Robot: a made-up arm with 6 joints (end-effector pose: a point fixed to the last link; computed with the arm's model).
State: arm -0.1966 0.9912 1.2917 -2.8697 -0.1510 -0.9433
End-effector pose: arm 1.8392 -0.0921 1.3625 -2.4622 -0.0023 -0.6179
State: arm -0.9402 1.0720 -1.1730 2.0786 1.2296 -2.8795
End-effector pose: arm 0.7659 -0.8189 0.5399 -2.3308 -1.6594 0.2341
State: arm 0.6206 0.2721 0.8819 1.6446 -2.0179 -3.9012
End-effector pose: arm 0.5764 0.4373 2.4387 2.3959 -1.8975 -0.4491
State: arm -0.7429 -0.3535 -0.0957 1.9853 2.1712 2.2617
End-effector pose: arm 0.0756 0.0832 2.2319 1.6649 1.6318 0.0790
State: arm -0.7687 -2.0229 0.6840 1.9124 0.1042 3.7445
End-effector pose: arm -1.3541 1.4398 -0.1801 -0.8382 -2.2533 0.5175
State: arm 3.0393 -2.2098 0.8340 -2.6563 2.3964 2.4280
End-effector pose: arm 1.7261 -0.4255 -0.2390 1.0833 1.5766 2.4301
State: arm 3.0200 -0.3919 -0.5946 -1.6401 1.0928 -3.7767
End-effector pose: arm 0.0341 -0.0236 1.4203 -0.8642 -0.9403 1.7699
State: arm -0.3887 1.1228 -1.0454 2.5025 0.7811 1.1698
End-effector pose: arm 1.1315 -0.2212 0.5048 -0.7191 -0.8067 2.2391
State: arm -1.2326 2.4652 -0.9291 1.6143 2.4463 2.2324
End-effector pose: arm 0.1034 -0.2573 -0.8183 -0.4097 0.2806 -0.4772
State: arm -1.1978 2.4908 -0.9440 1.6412 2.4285 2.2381
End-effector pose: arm 0.1069 -0.2192 -0.8149 -0.3706 0.2686 -0.4282
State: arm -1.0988 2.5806 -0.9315 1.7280 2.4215 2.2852
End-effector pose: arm 0.0980 -0.0959 -0.8372 -0.3143 0.2388 -0.3397
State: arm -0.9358 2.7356 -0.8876 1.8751 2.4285 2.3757
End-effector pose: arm 0.0269 0.1045 -0.8622 -0.2433 0.2087 -0.2231
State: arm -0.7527 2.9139 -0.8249 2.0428 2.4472 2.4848
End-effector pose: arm -0.1311 0.2968 -0.8546 -0.1782 0.2045 -0.1138
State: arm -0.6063 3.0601 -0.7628 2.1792 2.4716 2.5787
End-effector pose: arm -0.3083 0.4080 -0.8200 -0.1418 0.2235 -0.0403
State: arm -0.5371 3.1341 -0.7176 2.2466 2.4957 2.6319
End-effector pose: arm -0.4102 0.4475 -0.7989 -0.1401 0.2392 -0.0155
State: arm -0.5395 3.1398 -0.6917 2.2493 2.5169 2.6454
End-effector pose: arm -0.4195 0.4554 -0.8106 -0.1624 0.2391 -0.0319
